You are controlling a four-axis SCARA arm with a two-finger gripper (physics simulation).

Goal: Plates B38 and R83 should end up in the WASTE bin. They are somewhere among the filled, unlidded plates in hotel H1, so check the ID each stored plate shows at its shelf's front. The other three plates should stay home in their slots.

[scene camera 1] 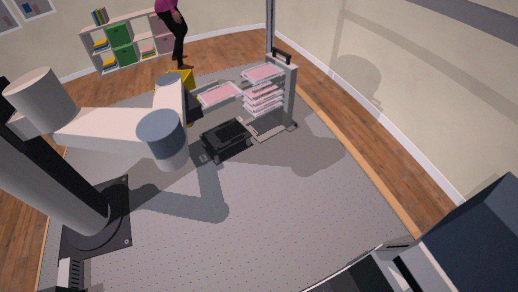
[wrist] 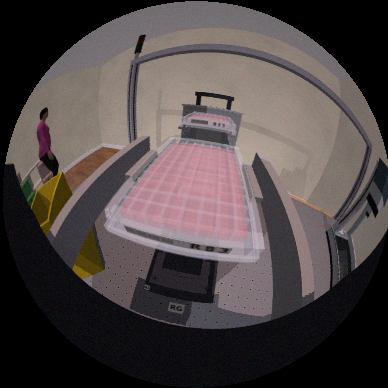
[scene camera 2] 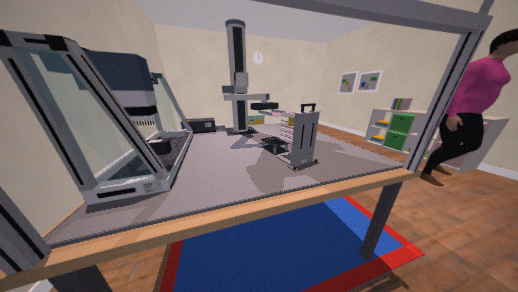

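Seen in the pictures: gripper, between the fingertips: [scene camera 1: 225, 89] [wrist: 200, 149] [scene camera 2: 278, 113]; arm's base, origin of its link: [scene camera 1: 96, 218] [scene camera 2: 241, 131].
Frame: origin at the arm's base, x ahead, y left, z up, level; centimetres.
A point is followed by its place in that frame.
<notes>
My gripper [wrist: 200, 149] @[x 60.0, y 13.5, z 26.2 cm] is shut on plate R83 [scene camera 1: 219, 95] @[x 57.4, y 12.0, z 25.7 cm] [wrist: 192, 192] @[x 55.1, y 12.1, z 25.6 cm], a pink-filled, unlidded plate with its ID at the front edge. It holds the plate level in the air, apart from hotel H1 [scene camera 1: 289, 95] @[x 82.4, y 11.7, z 18.5 cm] [scene camera 2: 304, 137] @[x 83.8, y 17.2, z 17.3 cm] [wrist: 239, 125] @[x 82.0, y 11.5, z 26.4 cm]. Plate B33 [scene camera 1: 262, 73] @[x 73.5, y 15.5, z 27.7 cm] [wrist: 209, 120] @[x 68.4, y 15.3, z 27.8 cm] sits on the top shelf. Several pink plates [scene camera 1: 263, 103] @[x 73.0, y 13.6, z 16.2 cm] sit on lower shelves; their IDs cannot be read. The yellow WASTE bin [scene camera 1: 186, 76] @[x 49.4, y 38.4, z 21.2 cm] [wrist: 52, 197] @[x 47.4, y 34.5, z 21.2 cm] is partly hidden behind the arm in scene camera 1 and stands at the left in the wrist view.
A low black stand [scene camera 1: 226, 136] @[x 57.4, y 11.9, z 7.3 cm] [scene camera 2: 274, 145] @[x 65.4, y 9.3, z 7.3 cm] [wrist: 182, 275] @[x 53.8, y 12.0, z 7.3 cm] is on the table before the hotel, near an RG label [wrist: 176, 307] @[x 46.9, y 10.4, z 1.3 cm]. A large dark-blue machine [scene camera 1: 482, 225] @[x 69.8, y -48.4, z 48.1 cm] [scene camera 2: 117, 75] @[x 77.8, y -53.2, z 43.6 cm] stands across the table. A person [scene camera 1: 172, 27] [scene camera 2: 477, 100] [wrist: 44, 137] stands beyond the table.
</notes>
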